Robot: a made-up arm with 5 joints. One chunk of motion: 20 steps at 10 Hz.
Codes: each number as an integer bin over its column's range. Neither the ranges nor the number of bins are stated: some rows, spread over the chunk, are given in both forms.
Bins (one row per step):
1: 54 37 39 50 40
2: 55 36 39 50 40
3: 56 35 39 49 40
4: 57 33 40 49 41
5: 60 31 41 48 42
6: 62 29 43 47 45
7: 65 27 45 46 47
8: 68 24 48 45 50
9: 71 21 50 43 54
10: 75 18 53 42 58
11: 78 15 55 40 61
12: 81 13 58 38 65
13: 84 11 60 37 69
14: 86 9 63 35 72
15: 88 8 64 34 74
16: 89 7 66 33 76
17: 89 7 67 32 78
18: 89 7 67 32 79
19: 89 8 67 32 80
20: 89 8 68 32 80
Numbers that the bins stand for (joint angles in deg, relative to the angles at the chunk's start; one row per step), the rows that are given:
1: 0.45 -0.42 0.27 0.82 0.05
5: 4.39 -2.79 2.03 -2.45 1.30
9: 11.62 -6.73 9.94 -10.64 8.82
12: 18.18 -9.88 16.97 -18.82 15.71
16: 23.43 -12.24 24.00 -27.00 22.60
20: 23.43 -11.85 25.76 -28.64 25.10
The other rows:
2: 1.11 -0.82 0.27 0.82 0.05
3: 1.77 -1.21 0.27 -0.82 0.05
4: 2.42 -2.00 1.15 -0.82 0.68
6: 5.71 -3.58 3.79 -4.09 3.18
7: 7.68 -4.36 5.55 -5.73 4.43
8: 9.65 -5.55 8.18 -7.36 6.31
10: 14.24 -7.91 12.58 -12.27 11.32
11: 16.21 -9.09 14.33 -15.55 13.20
13: 20.15 -10.67 18.73 -20.45 18.21
14: 21.46 -11.45 21.36 -23.73 20.09
15: 22.78 -11.85 22.24 -25.36 21.34
17: 23.43 -12.24 24.88 -28.64 23.85
18: 23.43 -12.24 24.88 -28.64 24.47
19: 23.43 -11.85 24.88 -28.64 25.10

